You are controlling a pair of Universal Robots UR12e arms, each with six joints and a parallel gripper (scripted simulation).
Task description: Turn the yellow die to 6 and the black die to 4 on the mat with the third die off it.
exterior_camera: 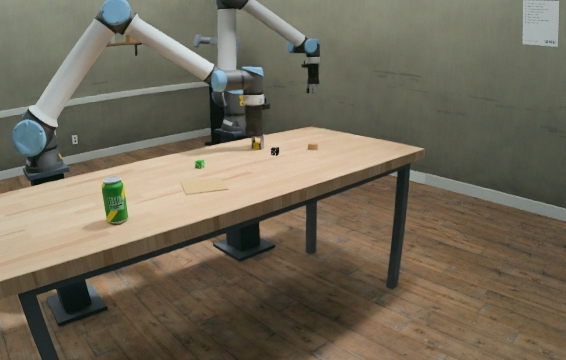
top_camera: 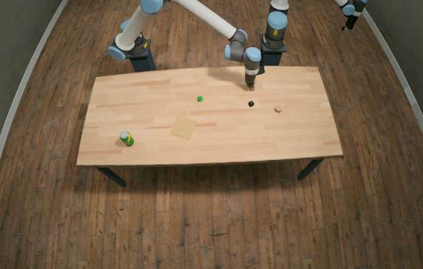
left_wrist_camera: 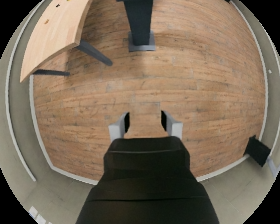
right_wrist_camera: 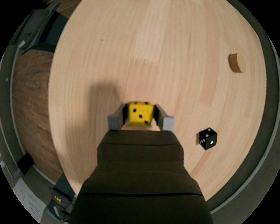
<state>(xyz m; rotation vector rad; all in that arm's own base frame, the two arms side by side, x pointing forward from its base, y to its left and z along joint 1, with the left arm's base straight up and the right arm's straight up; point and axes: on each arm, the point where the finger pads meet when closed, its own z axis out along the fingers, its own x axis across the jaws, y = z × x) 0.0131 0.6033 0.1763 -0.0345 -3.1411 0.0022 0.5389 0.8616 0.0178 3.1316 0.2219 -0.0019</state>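
Observation:
My right hand is right at the yellow die. Round my right hand: black die: 140 mm ahead, 20 mm to the right; green die: 90 mm ahead, 360 mm to the right; small round wooden piece: 180 mm ahead, 160 mm to the left.

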